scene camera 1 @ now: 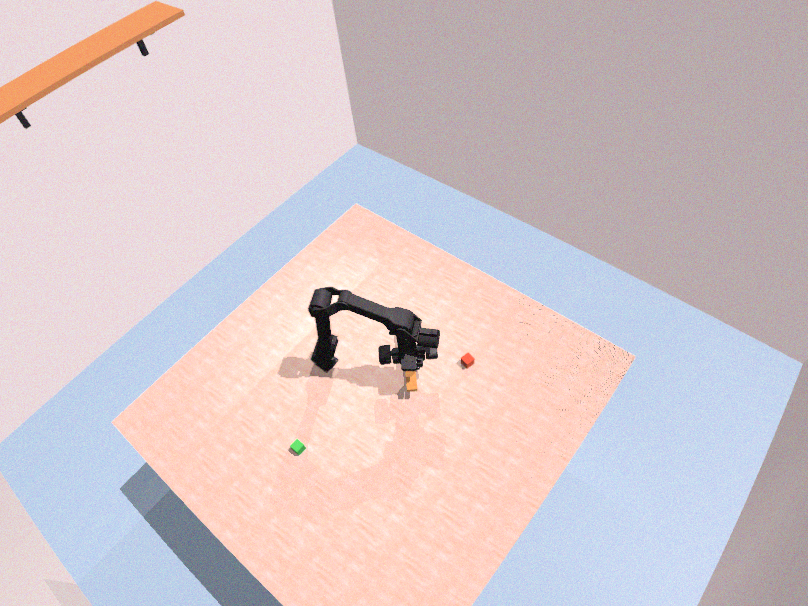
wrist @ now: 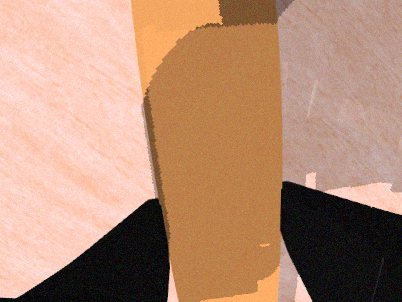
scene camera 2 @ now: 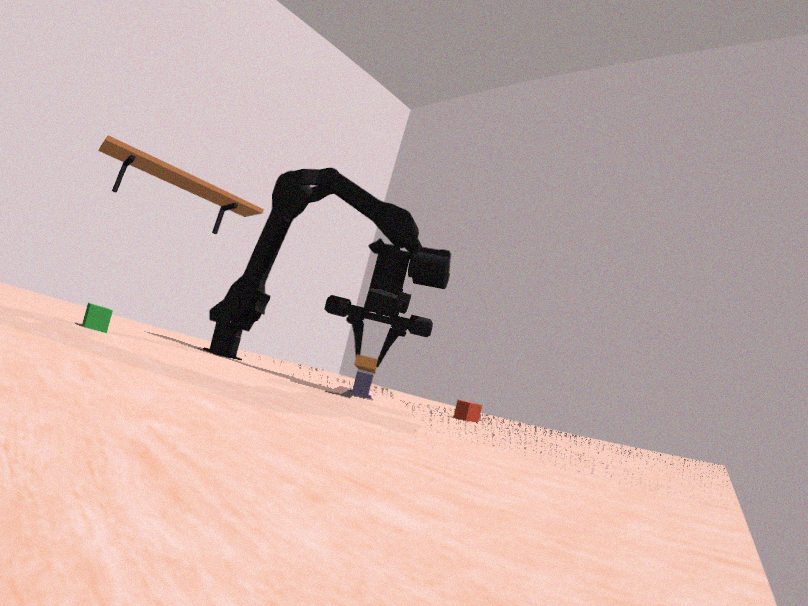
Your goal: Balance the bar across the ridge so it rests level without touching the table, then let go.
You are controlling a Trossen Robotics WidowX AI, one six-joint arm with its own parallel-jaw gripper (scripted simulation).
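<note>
Orange bar carried by my gripper. Gripper visible in scene camera 1, also in wrist view.
</note>
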